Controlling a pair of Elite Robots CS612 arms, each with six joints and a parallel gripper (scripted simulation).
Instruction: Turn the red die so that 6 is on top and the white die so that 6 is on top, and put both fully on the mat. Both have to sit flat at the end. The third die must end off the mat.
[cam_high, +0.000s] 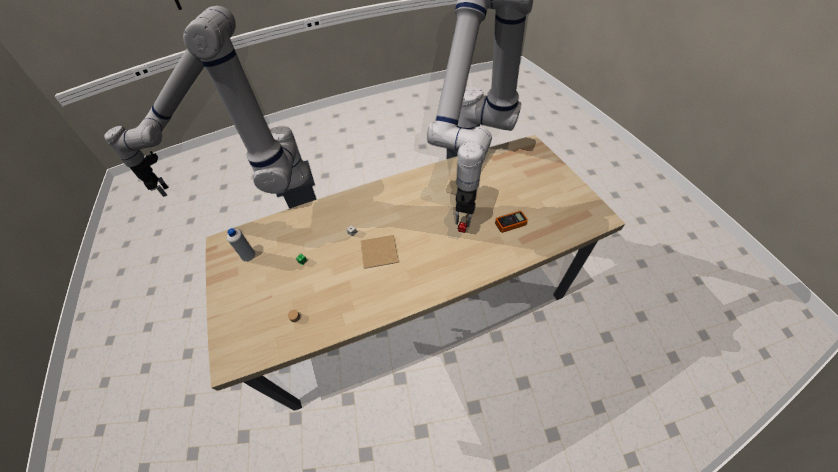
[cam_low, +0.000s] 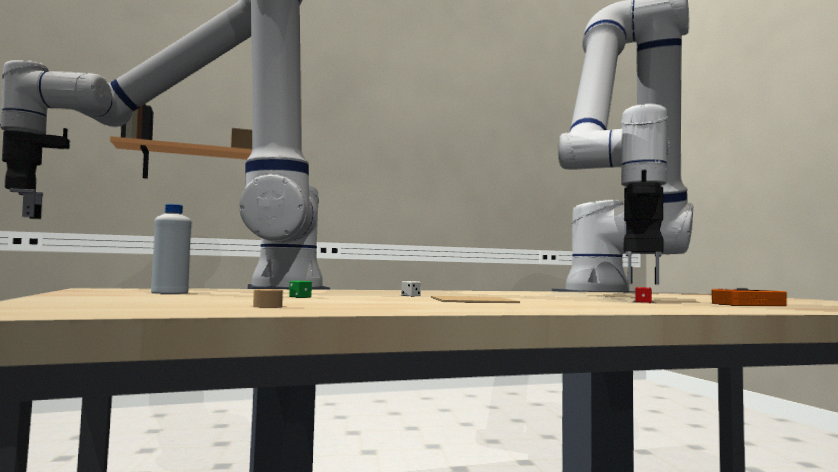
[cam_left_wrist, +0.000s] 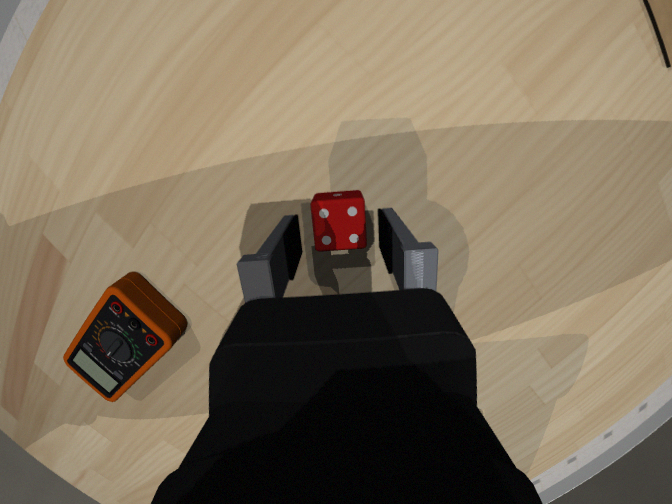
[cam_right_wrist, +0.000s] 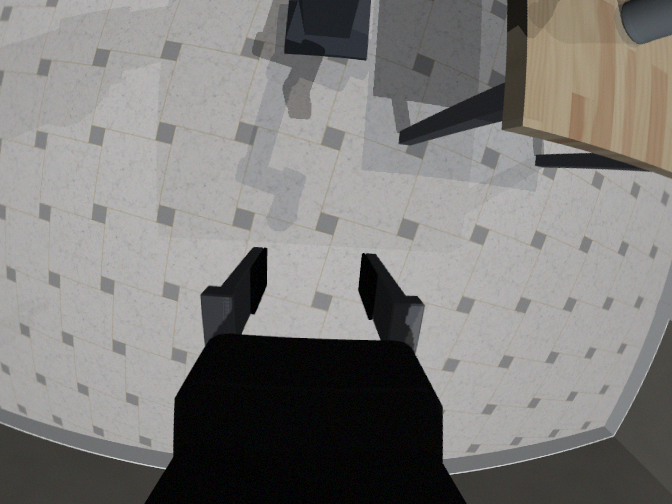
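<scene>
The red die is 40 mm below my left hand. Round my left hand: white die 450 mm to the right, 130 mm behind, 40 mm below; brown mat 360 mm to the right, 50 mm below; orange multimeter 210 mm to the left, 40 mm below, 40 mm ahead.
</scene>
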